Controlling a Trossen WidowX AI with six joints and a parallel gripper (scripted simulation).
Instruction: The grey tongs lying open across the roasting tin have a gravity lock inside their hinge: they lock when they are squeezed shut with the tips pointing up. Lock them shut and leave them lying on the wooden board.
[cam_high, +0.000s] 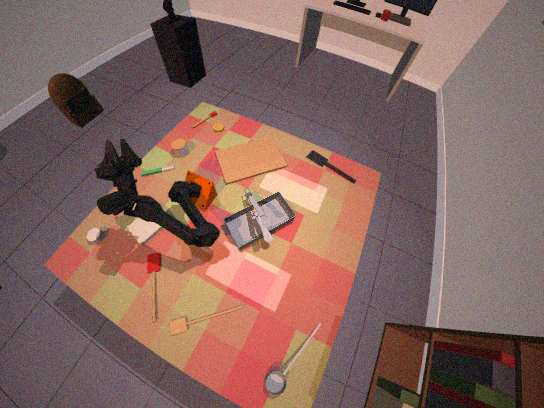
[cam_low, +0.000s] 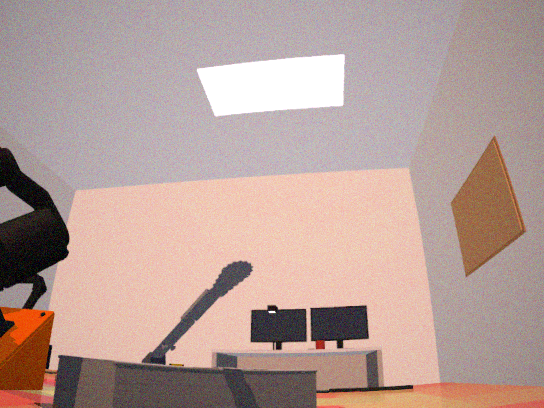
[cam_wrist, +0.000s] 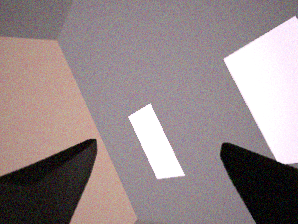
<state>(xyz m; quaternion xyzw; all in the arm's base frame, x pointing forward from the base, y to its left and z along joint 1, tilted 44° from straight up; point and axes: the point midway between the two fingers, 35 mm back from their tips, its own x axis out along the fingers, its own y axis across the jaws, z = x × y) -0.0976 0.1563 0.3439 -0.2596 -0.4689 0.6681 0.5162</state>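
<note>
Right now my gripper tip is 450 mm short of the grey roasting tin, 130 mm to the right of it and 430 mm above it. Also, from my gripper tip: wooden board: 230 mm ahead, 450 mm to the left, 450 mm below; then red spatula: 160 mm ahead, 320 mm to the right, 450 mm below; then white slab: 10 mm behind, 130 mm to the right, 440 mm below.
</note>
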